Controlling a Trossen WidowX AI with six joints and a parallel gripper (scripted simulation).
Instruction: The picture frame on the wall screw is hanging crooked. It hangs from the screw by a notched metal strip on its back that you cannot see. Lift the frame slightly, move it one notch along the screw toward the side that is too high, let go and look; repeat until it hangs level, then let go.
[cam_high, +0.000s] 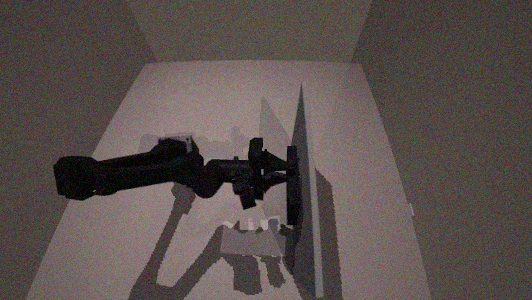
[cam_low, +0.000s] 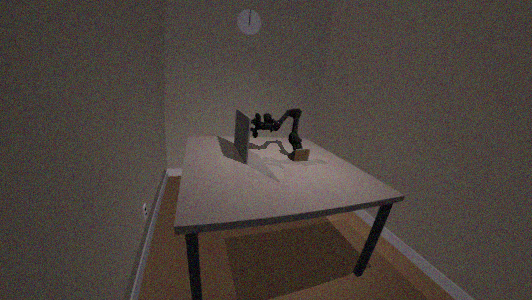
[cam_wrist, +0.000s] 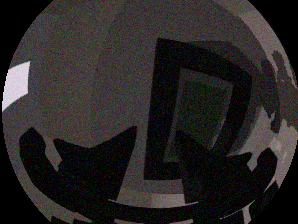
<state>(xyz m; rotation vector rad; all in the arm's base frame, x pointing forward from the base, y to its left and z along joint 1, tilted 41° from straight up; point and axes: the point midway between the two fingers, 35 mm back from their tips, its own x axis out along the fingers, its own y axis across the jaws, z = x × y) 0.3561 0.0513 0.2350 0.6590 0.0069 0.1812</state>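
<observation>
Now: gripper tip 50 mm above the picture frame, 10 mm to the left of it and 10 mm short of it. The rest, counted from my gripper tip: wall panel: 70 mm below, 20 mm ahead, 10 mm to the right.
</observation>
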